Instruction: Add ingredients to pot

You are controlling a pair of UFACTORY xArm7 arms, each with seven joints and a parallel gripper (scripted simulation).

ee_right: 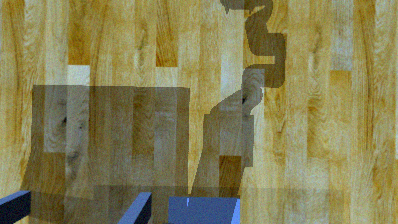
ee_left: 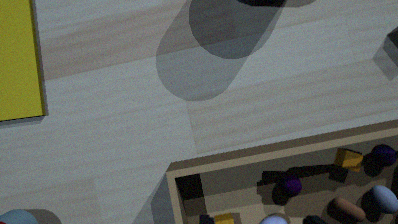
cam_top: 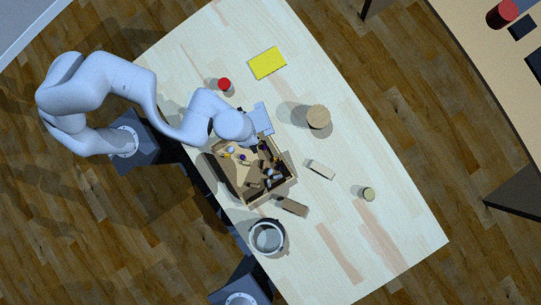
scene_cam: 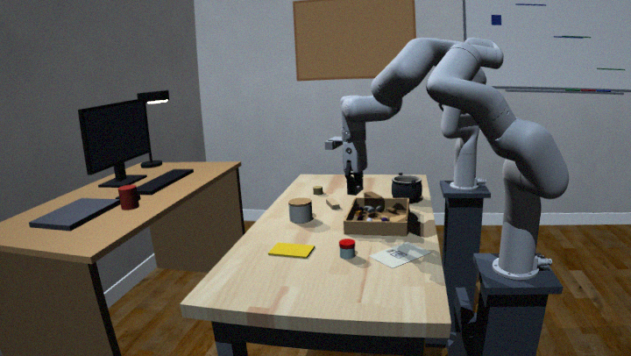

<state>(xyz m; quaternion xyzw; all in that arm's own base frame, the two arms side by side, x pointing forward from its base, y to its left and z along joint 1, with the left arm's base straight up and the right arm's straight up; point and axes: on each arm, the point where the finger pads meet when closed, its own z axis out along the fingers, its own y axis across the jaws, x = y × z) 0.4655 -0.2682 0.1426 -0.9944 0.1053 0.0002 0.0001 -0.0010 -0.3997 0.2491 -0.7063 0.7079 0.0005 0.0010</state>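
Note:
The wooden crate is 13 cm below my left hand, 7 cm to the right of it and 7 cm behind it. Also, from my left hand: red-lidded jar: 21 cm to the left, 12 cm below, 1 cm ahead; then wood-lidded canister: 20 cm ahead, 11 cm below, 8 cm to the right; then recipe card: 18 cm to the left, 15 cm behind, 14 cm below.

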